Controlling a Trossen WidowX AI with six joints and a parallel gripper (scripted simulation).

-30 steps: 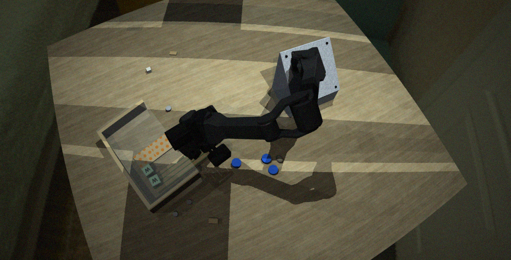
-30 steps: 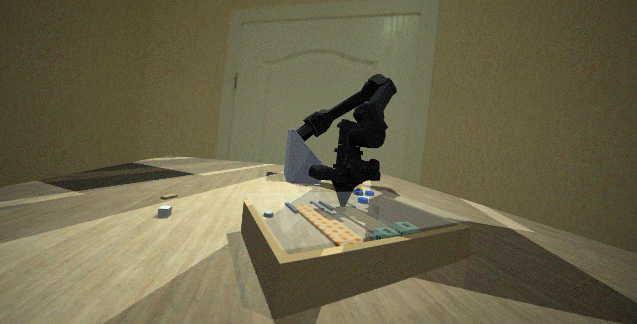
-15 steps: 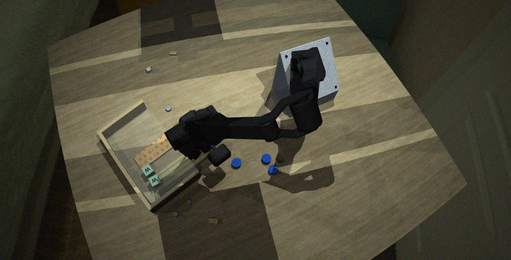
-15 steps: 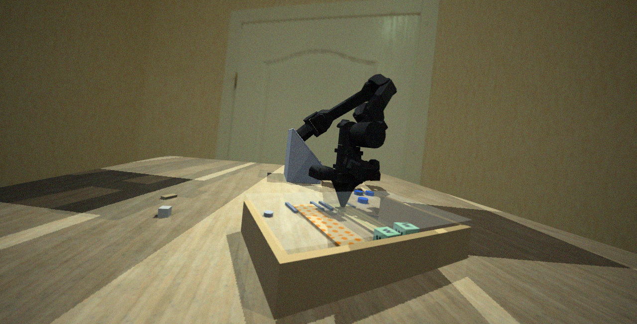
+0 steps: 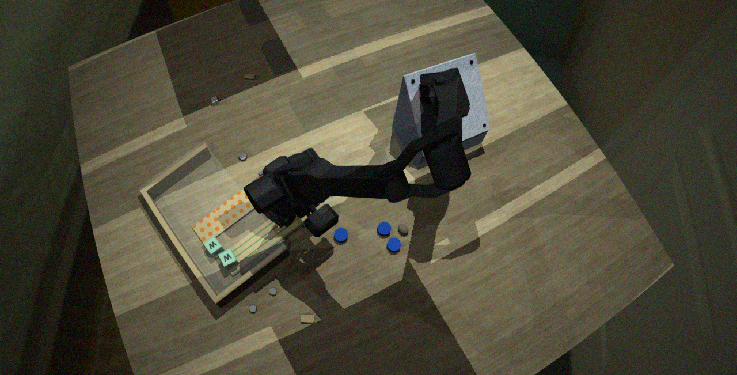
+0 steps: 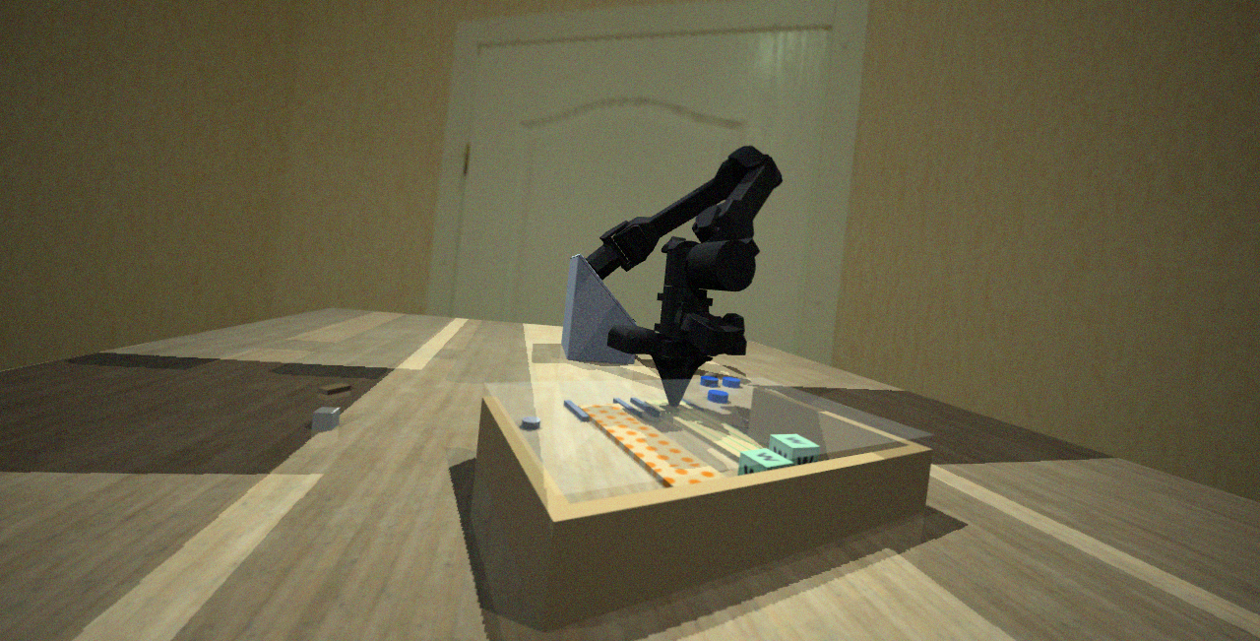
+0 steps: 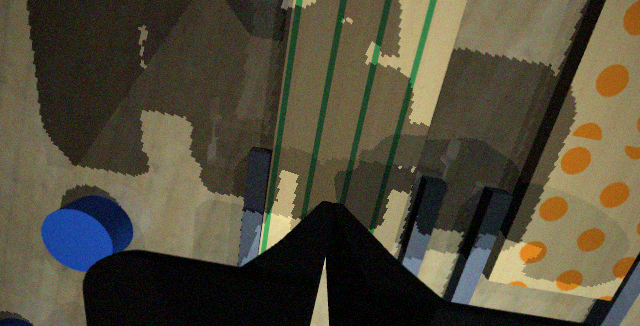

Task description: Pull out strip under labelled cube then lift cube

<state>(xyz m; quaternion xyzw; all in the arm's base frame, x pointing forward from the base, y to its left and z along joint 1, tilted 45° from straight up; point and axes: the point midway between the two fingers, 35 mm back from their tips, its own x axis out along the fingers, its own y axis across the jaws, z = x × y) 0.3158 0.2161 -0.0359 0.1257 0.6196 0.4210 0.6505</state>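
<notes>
My gripper tip is 90 mm short of the green-lined strip and 30 mm to the right of it. From my gripper tip the other things lie so: grey pebble (200 mm behind, 110 mm to the left).
</notes>
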